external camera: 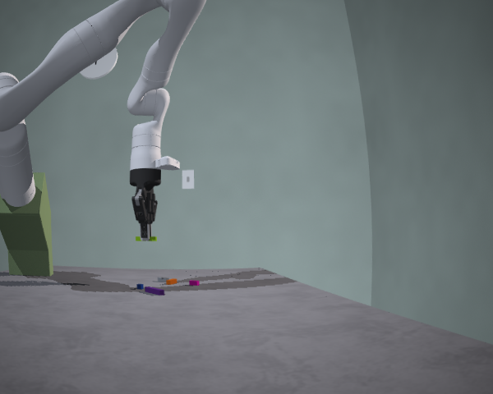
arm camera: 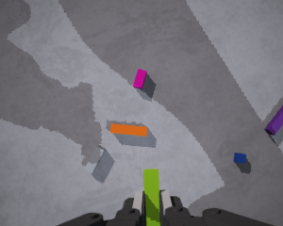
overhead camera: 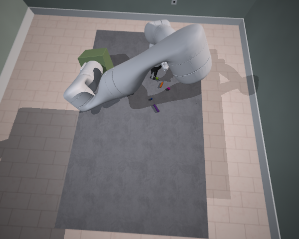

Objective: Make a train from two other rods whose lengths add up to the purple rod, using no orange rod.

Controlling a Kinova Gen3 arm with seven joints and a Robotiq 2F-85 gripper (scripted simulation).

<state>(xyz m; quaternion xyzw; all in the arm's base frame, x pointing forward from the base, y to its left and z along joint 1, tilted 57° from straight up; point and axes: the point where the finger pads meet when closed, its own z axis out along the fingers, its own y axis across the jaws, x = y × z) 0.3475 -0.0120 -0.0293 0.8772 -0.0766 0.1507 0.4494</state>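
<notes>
Right now my hand is 20 mm past the blue rod, 100 mm to the left of it and 110 mm above it. Round my hand: lime rod 10 mm below; then grey rod 40 mm ahead, 60 mm to the left, 110 mm below; then orange rod 60 mm ahead, 10 mm to the left, 110 mm below.
</notes>
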